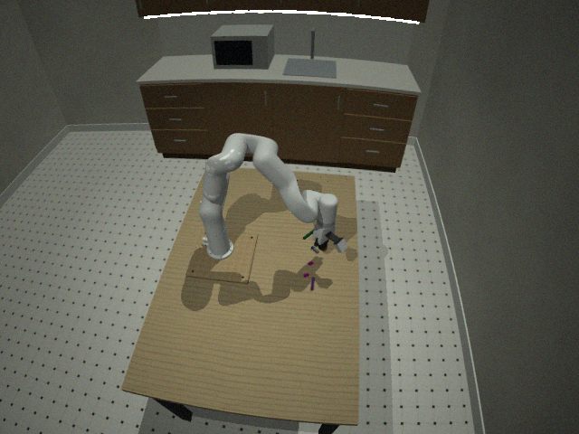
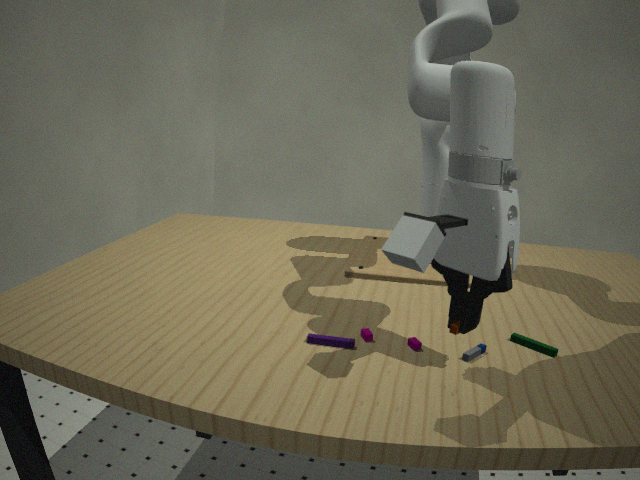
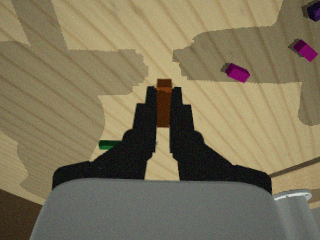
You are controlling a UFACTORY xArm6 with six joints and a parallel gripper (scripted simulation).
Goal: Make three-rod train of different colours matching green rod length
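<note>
Right now the grey rod is 3 cm behind my hand, 2 cm to the left of it and 7 cm below it. Also, from my hand: green rod (8 cm behind, 11 cm to the left, 7 cm below); blue rod (5 cm behind, 3 cm to the left, 7 cm below); orange rod (2 cm below).
</note>
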